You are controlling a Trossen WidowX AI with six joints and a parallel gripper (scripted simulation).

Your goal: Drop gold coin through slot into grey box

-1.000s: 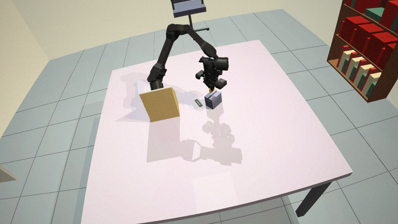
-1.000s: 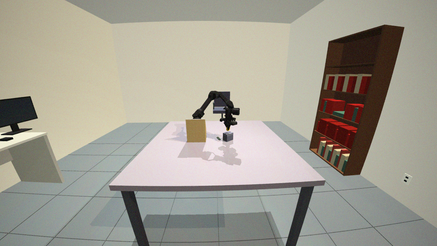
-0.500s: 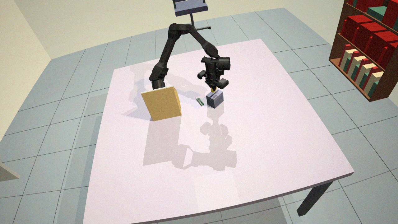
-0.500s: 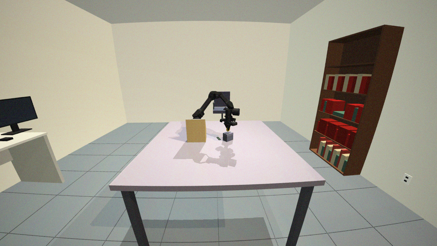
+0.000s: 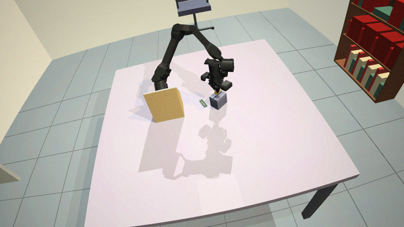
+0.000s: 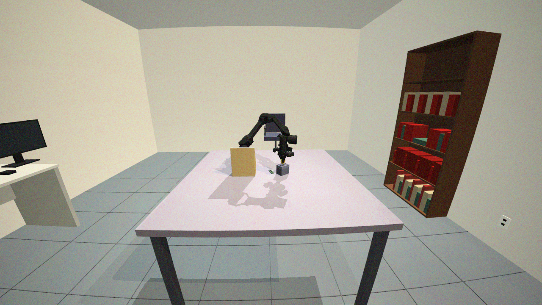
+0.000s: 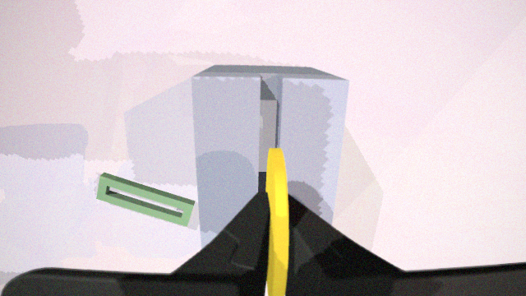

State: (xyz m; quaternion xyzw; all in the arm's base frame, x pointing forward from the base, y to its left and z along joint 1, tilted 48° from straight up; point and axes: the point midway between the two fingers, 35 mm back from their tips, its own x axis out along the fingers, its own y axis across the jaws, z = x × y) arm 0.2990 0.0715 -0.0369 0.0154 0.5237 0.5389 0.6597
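Now: gripper tip 1 cm below the gold coin.
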